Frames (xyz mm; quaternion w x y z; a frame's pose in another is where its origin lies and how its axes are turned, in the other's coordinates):
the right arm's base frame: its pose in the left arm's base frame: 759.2 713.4 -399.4 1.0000 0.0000 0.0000 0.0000
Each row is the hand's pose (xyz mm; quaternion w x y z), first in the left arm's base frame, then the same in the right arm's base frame.
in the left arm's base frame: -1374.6 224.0 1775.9 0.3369 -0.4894 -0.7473 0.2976
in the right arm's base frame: -2133.8 -489.4 2175.3 0.3369 -0.4894 -0.7473 0.2976
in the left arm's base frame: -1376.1 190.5 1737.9 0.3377 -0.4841 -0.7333 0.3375
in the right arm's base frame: -2135.3 -522.9 2137.3 0.3377 -0.4841 -0.7333 0.3375
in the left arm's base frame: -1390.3 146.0 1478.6 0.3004 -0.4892 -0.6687 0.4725
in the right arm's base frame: -2149.5 -567.4 1878.0 0.3004 -0.4892 -0.6687 0.4725
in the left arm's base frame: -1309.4 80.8 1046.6 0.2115 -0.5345 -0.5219 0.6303
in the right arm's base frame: -2068.6 -632.6 1446.0 0.2115 -0.5345 -0.5219 0.6303
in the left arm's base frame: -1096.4 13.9 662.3 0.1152 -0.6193 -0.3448 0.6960
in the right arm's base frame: -1855.6 -699.5 1061.7 0.1152 -0.6193 -0.3448 0.6960
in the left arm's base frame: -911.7 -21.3 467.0 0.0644 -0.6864 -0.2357 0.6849
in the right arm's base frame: -1670.9 -734.7 866.4 0.0644 -0.6864 -0.2357 0.6849
